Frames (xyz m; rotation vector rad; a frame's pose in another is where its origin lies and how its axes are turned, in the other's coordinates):
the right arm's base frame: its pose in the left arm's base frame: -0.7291 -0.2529 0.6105 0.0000 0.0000 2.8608
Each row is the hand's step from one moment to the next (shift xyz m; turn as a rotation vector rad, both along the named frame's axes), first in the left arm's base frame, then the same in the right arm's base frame.
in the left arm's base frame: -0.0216 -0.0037 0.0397 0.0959 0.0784 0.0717
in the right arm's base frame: 0.0197 0.0095 0.0397 -0.0704 -0.1019 0.0717
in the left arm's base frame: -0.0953 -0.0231 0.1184 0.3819 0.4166 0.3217
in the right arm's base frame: 0.0852 0.0486 0.1184 -0.2515 -0.5061 0.3217
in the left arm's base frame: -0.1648 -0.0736 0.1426 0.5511 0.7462 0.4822
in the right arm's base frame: 0.1379 0.1164 0.1426 -0.3227 -0.8697 0.4822
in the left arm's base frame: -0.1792 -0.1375 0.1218 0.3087 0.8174 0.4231
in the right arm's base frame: 0.1341 0.1818 0.1218 -0.0701 -0.8709 0.4231
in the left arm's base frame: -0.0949 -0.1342 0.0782 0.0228 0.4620 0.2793
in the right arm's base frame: 0.0540 0.1552 0.0782 0.1061 -0.4502 0.2793
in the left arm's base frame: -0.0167 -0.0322 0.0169 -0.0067 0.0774 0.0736
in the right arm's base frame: 0.0071 0.0356 0.0169 0.0279 -0.0725 0.0736
